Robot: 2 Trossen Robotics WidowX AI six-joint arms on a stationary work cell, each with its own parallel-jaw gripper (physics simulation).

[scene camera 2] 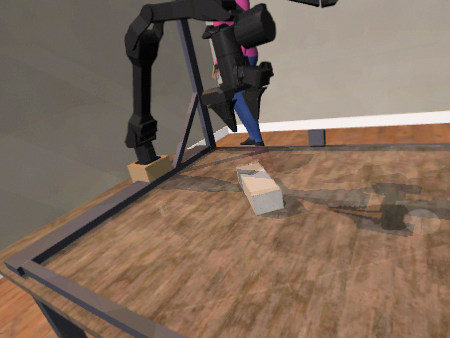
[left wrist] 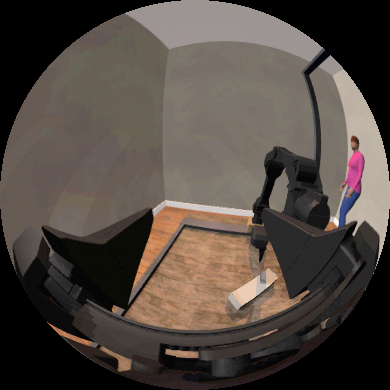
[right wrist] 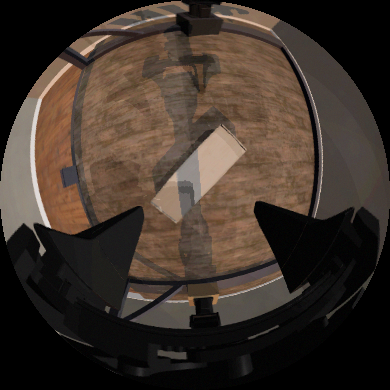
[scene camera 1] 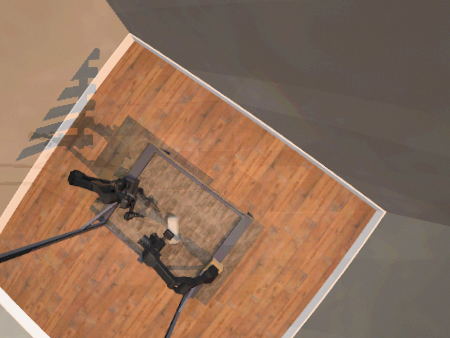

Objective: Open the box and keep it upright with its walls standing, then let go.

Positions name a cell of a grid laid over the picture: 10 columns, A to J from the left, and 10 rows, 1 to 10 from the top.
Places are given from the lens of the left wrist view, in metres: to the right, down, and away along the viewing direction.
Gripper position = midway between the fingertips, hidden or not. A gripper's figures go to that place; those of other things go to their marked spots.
left gripper (left wrist: F6): 0.01, 0.01, 0.09
dark metal frame (left wrist: F6): 0.16, 0.19, 0.70
